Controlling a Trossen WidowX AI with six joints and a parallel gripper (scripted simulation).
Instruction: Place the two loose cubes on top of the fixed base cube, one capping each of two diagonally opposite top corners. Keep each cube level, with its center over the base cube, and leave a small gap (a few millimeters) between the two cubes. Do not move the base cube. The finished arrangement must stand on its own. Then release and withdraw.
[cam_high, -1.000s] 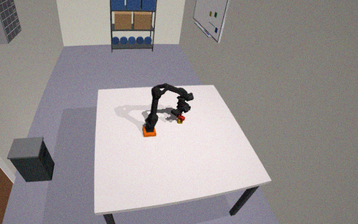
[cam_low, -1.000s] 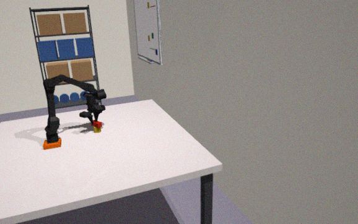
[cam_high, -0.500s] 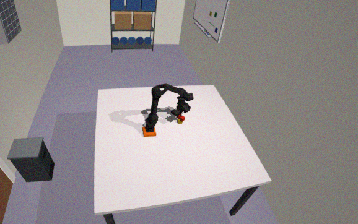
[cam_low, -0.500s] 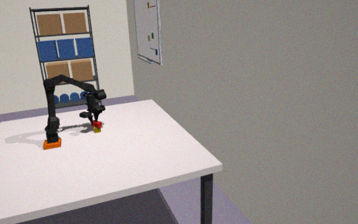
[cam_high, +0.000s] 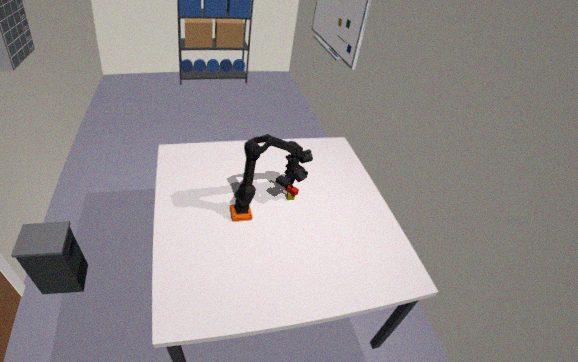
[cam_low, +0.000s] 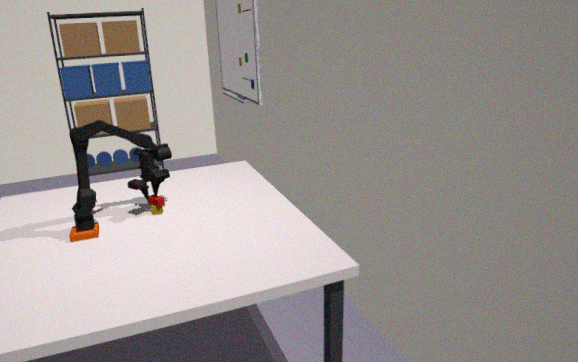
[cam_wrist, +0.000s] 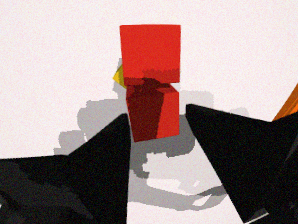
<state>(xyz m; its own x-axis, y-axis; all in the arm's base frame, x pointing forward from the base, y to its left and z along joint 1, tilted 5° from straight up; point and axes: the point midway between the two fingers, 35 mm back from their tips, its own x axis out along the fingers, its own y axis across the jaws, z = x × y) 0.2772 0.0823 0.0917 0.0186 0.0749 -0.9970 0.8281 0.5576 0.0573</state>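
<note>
My gripper tip is now 30 mm to the left of the red cube, 20 mm short of it and 10 mm above it. The rest, counted from my gripper tip: yellow base cube (50 mm below, 20 mm to the right, 10 mm ahead).
</note>
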